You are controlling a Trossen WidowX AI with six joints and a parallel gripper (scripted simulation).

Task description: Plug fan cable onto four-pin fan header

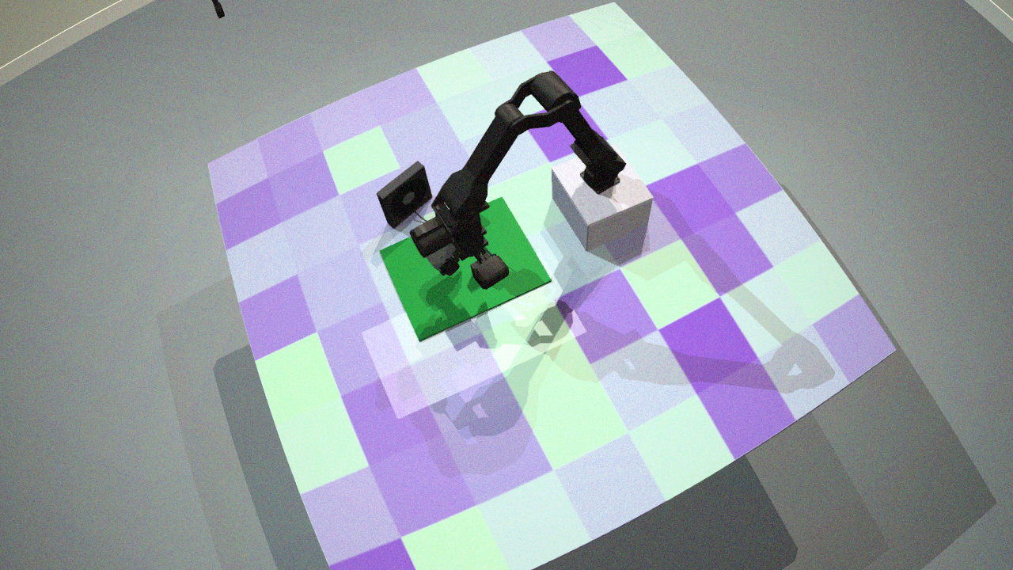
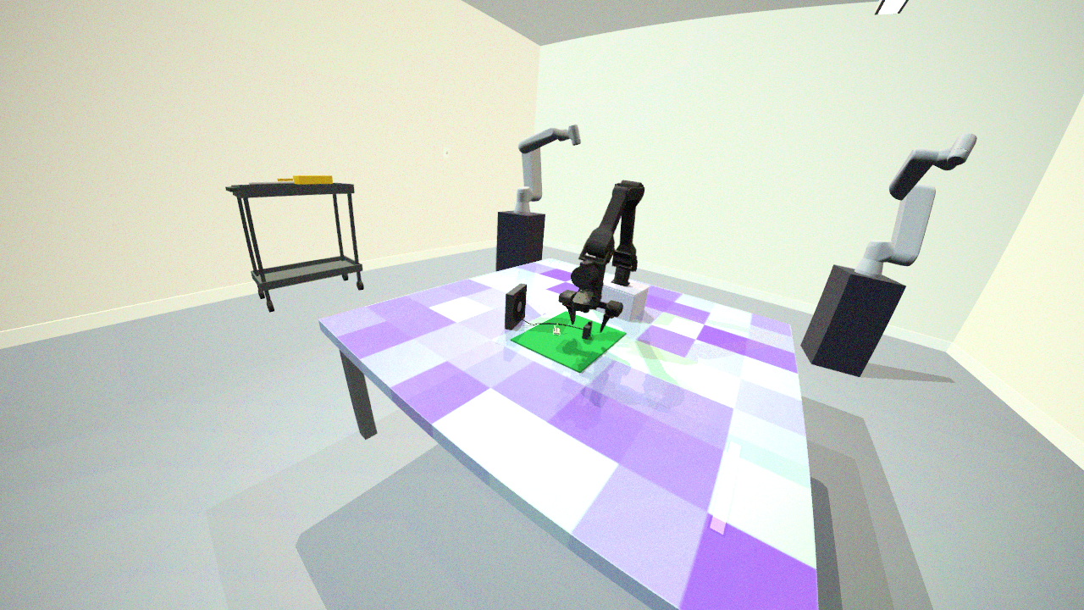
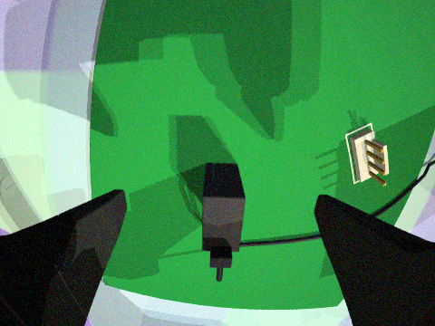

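The black fan plug is 20 mm below my gripper tip and 10 mm behind it. Round my gripper tip: green board (50 mm below, 40 mm to the right, 10 mm ahead); then black fan (230 mm to the right, 30 mm ahead, 20 mm above); then white fan header (90 mm to the right, 40 mm below, 20 mm ahead).
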